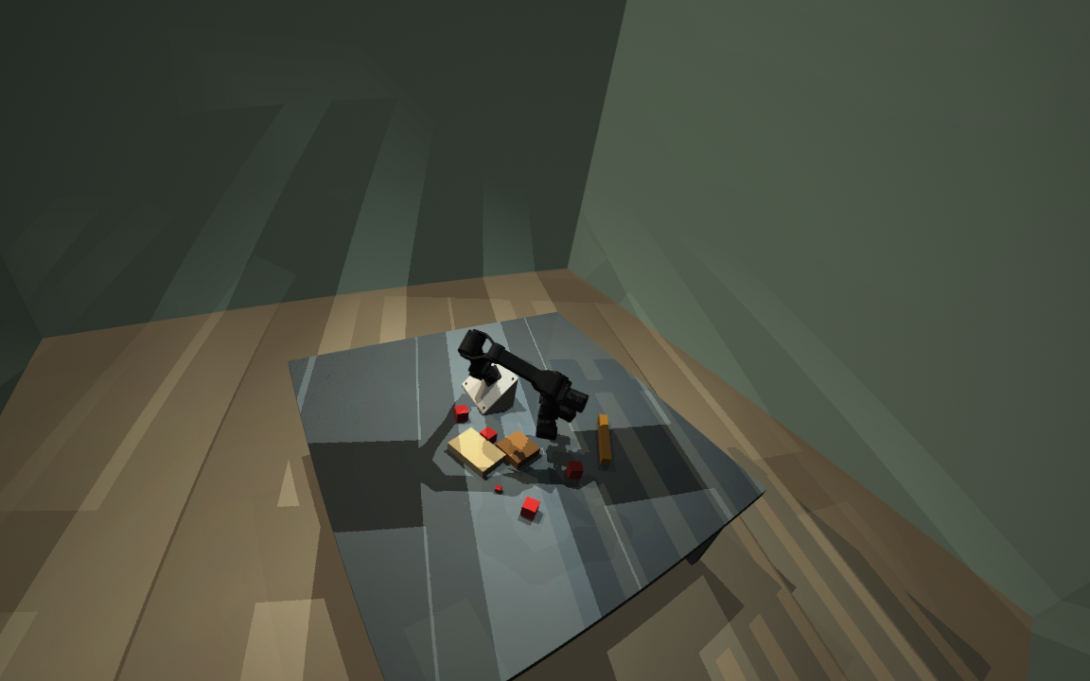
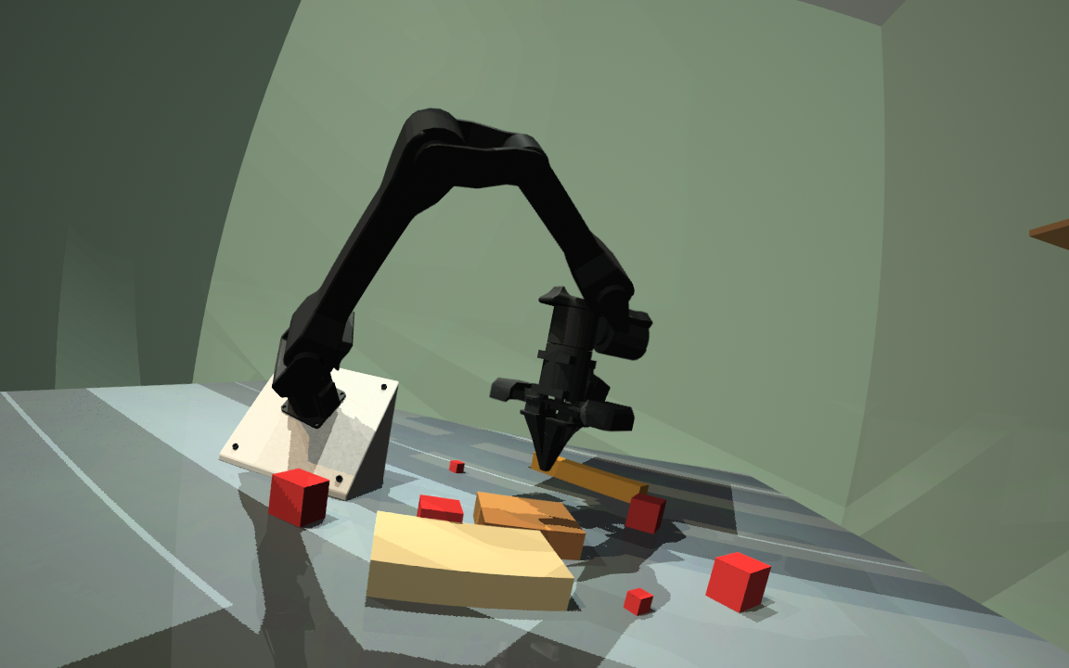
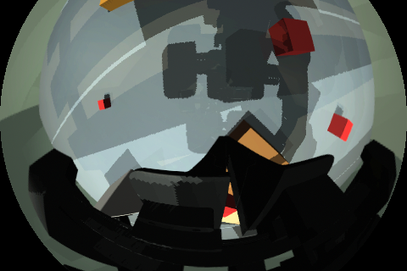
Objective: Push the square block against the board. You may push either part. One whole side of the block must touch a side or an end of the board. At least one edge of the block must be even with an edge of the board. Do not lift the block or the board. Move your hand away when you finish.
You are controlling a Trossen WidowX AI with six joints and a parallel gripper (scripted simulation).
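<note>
My gripper tip is 9 cm to the left of the square block and 5 cm above it. From my gripper tip the other things lie so: tan board (22 cm to the right, 5 cm below, 2 cm behind); then orange bar (23 cm to the left, 5 cm below, 4 cm ahead).
</note>
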